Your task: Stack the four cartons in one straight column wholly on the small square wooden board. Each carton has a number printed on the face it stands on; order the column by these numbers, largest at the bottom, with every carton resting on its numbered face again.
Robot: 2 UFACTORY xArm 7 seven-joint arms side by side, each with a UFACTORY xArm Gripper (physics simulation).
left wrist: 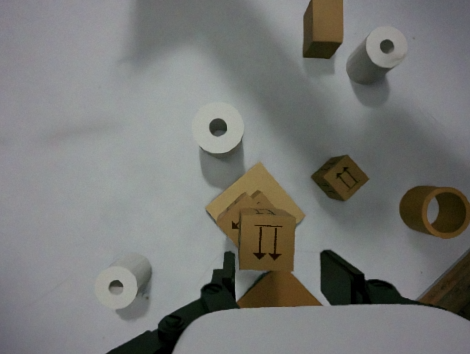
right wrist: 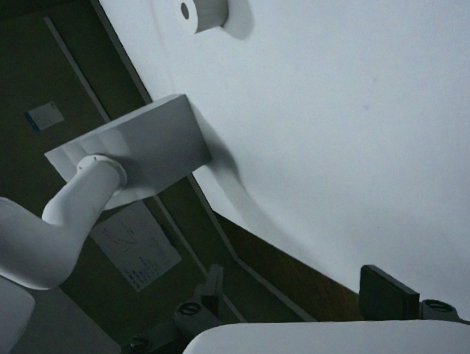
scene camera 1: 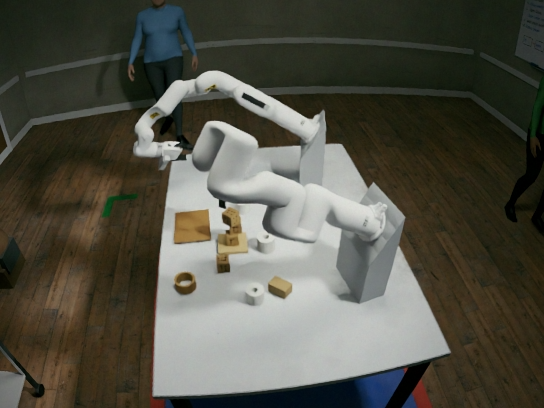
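Pixels of known places: left gripper, fingertip midpoint: (left wrist: 277, 270) (scene camera 1: 228, 203); right gripper, fingertip midpoint: (right wrist: 291, 288) (scene camera 1: 189, 152); left arm's base, origin of the base link: (scene camera 1: 371, 223); right arm's base, origin of the base link: (right wrist: 102, 175) (scene camera 1: 312, 133).
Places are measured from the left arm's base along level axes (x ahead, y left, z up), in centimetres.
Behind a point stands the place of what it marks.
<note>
Three cartons form a crooked pile on the square wooden board (scene camera 1: 243, 246) {x 45.7, y -18.5, z -27.4 cm} (left wrist: 260, 176) {x 45.9, y -17.2, z -27.4 cm}. The top carton (scene camera 1: 231, 216) {x 49.7, y -19.2, z -12.5 cm} (left wrist: 267, 242) {x 50.4, y -21.8, z -12.4 cm} sits off to one side and turned askew. The middle carton (scene camera 1: 234, 229) {x 49.1, y -20.4, z -20.0 cm} and bottom carton (scene camera 1: 232, 239) {x 50.0, y -18.5, z -23.7 cm} are partly hidden. A fourth carton (scene camera 1: 223, 263) {x 52.2, y -4.6, z -23.8 cm} (left wrist: 341, 177) {x 52.4, y -7.5, z -23.6 cm} stands on the table beside the board. No printed numbers show. My left gripper (scene camera 1: 222, 203) {x 51.1, y -22.2, z -8.4 cm} (left wrist: 277, 270) {x 51.1, y -22.2, z -8.4 cm} is open above the table near the pile, mostly hidden by its arm in the scene view. My right gripper (scene camera 1: 183, 151) {x 74.9, y -64.4, z -9.2 cm} (right wrist: 291, 288) {x 74.9, y -64.4, z -9.2 cm} is open and empty, raised near the table's far left corner.
White rolls (scene camera 1: 266, 243) {x 36.2, y -15.5, z -22.9 cm} (scene camera 1: 255, 294) {x 39.2, y 11.3, z -23.1 cm} (left wrist: 218, 127) {x 35.3, y -18.7, z -27.3 cm} (left wrist: 117, 287) {x 48.3, y -45.2, z -24.9 cm} (right wrist: 207, 14) {x 50.6, y -45.8, z -25.0 cm} stand around the board. A plain tan block (scene camera 1: 280, 287) {x 30.5, y 6.7, z -24.3 cm} (left wrist: 323, 30) {x 31.9, y 3.0, z -24.3 cm}, a brown ring (scene camera 1: 185, 287) {x 65.3, y 8.0, z -24.8 cm} (left wrist: 417, 210) {x 63.9, y 0.8, z -25.1 cm} and a flat brown mat (scene camera 1: 192, 226) {x 69.4, y -30.8, z -27.6 cm} (left wrist: 278, 294) {x 64.0, y -25.2, z -27.2 cm} also lie on the table.
</note>
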